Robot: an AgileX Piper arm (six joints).
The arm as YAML. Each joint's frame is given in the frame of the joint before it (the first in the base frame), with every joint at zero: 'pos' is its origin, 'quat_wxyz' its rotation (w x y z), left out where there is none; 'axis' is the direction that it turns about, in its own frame. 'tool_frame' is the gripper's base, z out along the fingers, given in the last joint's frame.
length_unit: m
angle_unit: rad
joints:
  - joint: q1
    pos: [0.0, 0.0, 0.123]
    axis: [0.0, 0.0, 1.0]
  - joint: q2
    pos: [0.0, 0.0, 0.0]
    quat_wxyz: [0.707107, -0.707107, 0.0, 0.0]
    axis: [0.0, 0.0, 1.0]
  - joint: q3
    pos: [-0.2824, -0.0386, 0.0]
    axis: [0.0, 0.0, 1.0]
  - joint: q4
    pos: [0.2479, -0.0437, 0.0]
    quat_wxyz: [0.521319, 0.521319, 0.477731, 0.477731]
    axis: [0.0, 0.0, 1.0]
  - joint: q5
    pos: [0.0, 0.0, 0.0]
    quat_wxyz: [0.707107, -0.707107, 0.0, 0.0]
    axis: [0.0, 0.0, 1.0]
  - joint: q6
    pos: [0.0, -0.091, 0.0]
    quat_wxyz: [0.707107, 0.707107, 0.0, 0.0]
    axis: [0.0, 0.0, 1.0]
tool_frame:
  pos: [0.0, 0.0, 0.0]
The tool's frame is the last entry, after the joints.
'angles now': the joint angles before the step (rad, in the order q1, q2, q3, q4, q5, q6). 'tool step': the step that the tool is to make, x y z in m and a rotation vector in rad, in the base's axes. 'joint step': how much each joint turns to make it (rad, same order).
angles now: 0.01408 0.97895 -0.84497 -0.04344 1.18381 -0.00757
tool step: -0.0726 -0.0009 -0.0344 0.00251 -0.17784 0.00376
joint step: -0.00053 -0.37660 0.28499 0.00030 -0.08635 -0.00060
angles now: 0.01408 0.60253 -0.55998 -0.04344 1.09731 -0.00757
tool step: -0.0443 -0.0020 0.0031 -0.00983 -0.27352 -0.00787
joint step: -0.00164 -0.30653 0.05742 -0.01697 -0.02402 0.00579
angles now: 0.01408 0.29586 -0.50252 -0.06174 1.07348 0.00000
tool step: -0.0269 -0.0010 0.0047 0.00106 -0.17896 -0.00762
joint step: 0.00006 -0.17762 0.00014 -0.00783 -0.00105 0.00757
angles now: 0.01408 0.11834 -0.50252 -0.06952 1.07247 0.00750
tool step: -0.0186 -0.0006 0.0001 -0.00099 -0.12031 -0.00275
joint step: -0.00001 -0.12138 0.00109 -0.00424 0.00008 0.00113
